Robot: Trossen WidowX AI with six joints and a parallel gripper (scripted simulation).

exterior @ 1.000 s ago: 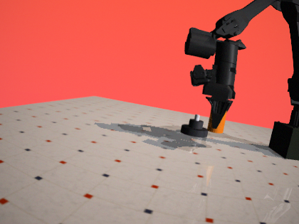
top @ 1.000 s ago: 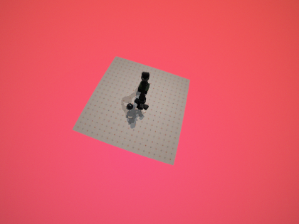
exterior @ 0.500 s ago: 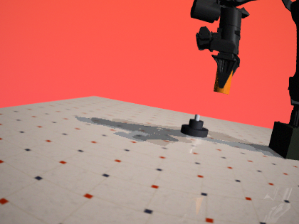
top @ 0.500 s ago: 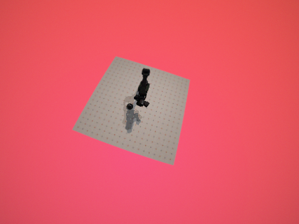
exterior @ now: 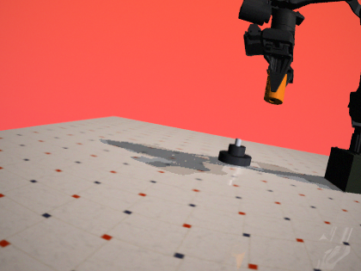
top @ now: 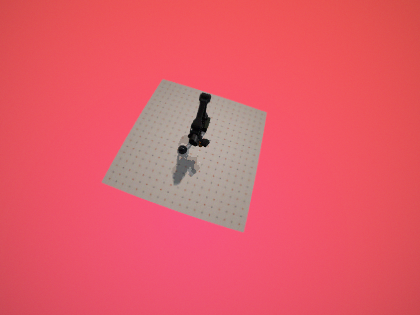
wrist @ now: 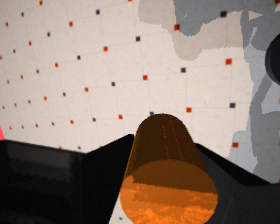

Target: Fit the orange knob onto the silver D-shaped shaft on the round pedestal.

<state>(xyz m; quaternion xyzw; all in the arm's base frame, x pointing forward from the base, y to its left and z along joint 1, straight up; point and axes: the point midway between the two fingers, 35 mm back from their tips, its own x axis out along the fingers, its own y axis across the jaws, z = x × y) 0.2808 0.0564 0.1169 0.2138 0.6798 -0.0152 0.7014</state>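
The orange knob is 1 cm to the right of my gripper tip and 3 cm above it. From my gripper tip the other things lie so: black round pedestal: 4 cm ahead, 16 cm to the right, 14 cm below.
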